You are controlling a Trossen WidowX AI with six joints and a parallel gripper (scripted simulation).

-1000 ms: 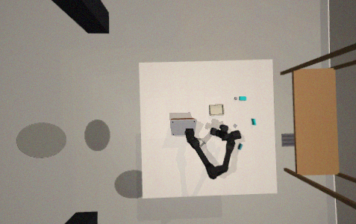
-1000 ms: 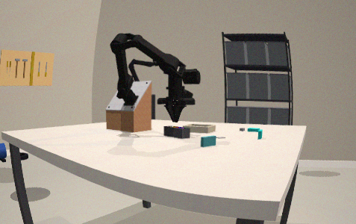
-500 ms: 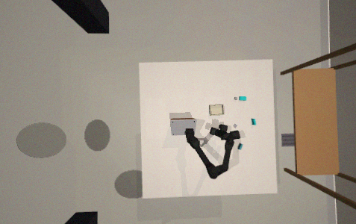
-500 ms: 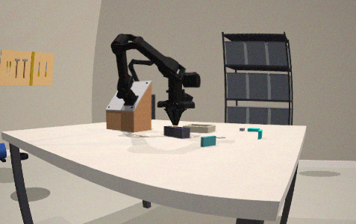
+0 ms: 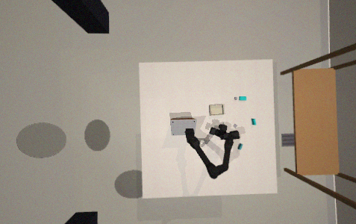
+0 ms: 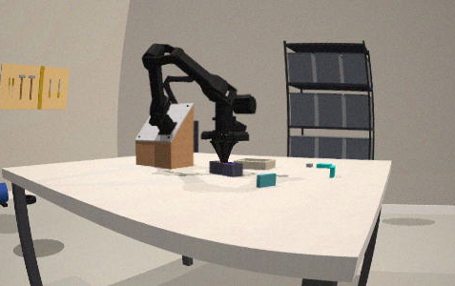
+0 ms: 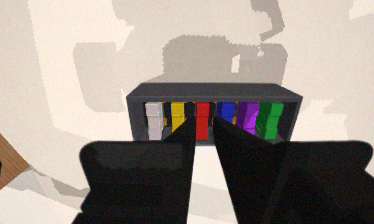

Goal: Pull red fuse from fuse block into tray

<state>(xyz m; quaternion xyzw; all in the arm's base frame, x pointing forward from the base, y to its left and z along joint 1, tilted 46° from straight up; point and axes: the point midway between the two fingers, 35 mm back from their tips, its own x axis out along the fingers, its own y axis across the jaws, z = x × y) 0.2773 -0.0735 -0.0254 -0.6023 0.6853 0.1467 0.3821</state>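
My gripper tip is 1 cm above the red fuse. From my gripper tip the other things lie so: teal L-shaped piece: 32 cm to the left, 26 cm ahead, 3 cm below; small grey cube: 32 cm to the left, 19 cm ahead, 3 cm below; beige tray: 21 cm to the left, 4 cm below.
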